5 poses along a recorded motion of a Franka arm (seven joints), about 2 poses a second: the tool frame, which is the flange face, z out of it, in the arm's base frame.
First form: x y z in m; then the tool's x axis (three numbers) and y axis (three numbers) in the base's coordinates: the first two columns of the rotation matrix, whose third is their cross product.
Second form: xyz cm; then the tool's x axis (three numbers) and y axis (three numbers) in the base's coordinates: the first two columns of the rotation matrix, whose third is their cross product. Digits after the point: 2 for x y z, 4 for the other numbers.
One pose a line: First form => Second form
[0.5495, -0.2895, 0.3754, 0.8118, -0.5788, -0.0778, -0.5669, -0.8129, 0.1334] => [54.95, -28.95, 37.54, 0.8118, -0.5788, -0.0778, -0.5669, -0.8129, 0.1334]
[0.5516, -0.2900, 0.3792, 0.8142, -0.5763, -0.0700, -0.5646, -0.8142, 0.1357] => [55.16, -29.00, 37.92, 0.8142, -0.5763, -0.0700, -0.5646, -0.8142, 0.1357]
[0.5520, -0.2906, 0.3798, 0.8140, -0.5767, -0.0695, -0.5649, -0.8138, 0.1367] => [55.20, -29.06, 37.98, 0.8140, -0.5767, -0.0695, -0.5649, -0.8138, 0.1367]
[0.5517, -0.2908, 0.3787, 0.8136, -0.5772, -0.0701, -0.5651, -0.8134, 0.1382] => [55.17, -29.08, 37.87, 0.8136, -0.5772, -0.0701, -0.5651, -0.8134, 0.1382]
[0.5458, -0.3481, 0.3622, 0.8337, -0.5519, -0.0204, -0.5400, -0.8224, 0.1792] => [54.58, -34.81, 36.22, 0.8337, -0.5519, -0.0204, -0.5400, -0.8224, 0.1792]
